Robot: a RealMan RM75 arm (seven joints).
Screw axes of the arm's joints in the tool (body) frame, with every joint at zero. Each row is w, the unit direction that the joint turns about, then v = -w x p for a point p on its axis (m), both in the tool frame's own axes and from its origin. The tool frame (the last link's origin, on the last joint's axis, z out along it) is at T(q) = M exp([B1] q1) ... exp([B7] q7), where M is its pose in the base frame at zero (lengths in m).
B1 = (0, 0, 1, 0, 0, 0)
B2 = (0, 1, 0, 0.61, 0, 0)
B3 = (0, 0, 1, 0, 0, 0)
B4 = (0, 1, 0, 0.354, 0, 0)
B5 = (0, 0, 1, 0, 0, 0)
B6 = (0, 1, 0, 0.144, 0, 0)
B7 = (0, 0, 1, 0, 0, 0)
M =
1 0 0 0
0 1 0 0
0 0 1 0.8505
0 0 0 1
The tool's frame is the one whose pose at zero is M.
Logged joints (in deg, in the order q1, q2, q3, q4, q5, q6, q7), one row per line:
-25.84 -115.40 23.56 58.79 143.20 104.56 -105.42
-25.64 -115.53 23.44 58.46 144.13 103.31 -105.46
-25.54 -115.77 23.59 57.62 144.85 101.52 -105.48
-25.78 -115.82 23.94 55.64 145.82 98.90 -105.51
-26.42 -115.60 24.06 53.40 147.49 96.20 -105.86
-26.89 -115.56 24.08 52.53 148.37 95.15 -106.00
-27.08 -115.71 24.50 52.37 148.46 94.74 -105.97
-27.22 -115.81 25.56 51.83 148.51 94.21 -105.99
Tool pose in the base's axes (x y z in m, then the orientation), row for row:
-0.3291 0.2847 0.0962 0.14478 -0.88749 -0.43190 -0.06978
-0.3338 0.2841 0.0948 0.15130 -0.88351 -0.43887 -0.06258
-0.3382 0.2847 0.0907 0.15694 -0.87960 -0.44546 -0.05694
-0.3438 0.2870 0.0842 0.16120 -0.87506 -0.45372 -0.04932
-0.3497 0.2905 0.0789 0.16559 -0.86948 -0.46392 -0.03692
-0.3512 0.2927 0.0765 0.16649 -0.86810 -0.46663 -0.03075
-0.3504 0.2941 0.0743 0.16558 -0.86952 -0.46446 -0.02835
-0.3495 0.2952 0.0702 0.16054 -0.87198 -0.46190 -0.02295
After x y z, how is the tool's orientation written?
As a quaternion, w x y z.
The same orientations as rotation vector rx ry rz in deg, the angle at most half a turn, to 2 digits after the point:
-146.52 -71.30 -11.52
-145.33 -72.19 -10.29
-144.23 -73.04 -9.34
-143.15 -74.22 -8.07
-141.89 -75.71 -6.02
-141.59 -76.11 -5.02
-141.90 -75.80 -4.63
-142.70 -75.59 -3.76

